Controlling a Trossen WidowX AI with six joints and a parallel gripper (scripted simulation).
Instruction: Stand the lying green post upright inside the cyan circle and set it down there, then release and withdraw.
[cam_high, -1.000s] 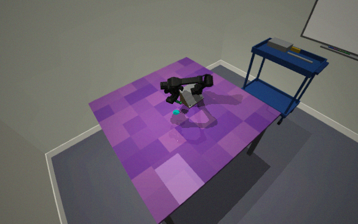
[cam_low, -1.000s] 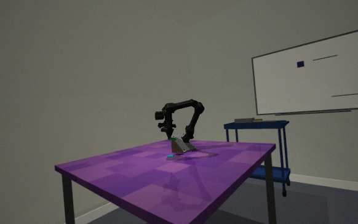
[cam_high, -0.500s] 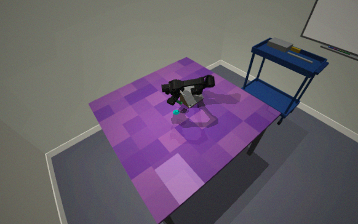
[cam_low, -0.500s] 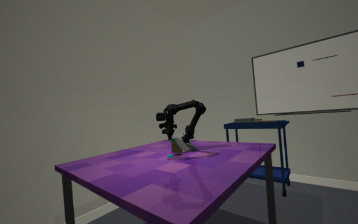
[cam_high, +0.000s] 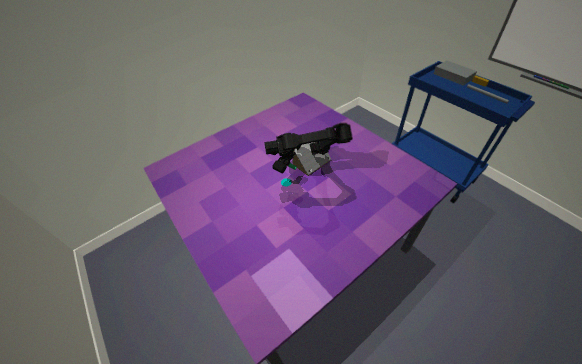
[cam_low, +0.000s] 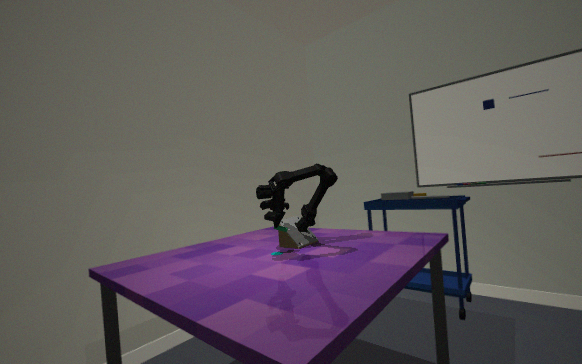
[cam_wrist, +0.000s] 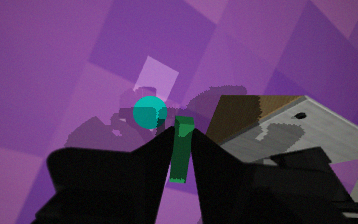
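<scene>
Now: gripper tip 120 mm above the cyan circle, 20 mm short of it and 10 mm to the right of it. Also, from my gripper tip: green post (20 mm to the left, 10 mm below, 10 mm behind).
</scene>
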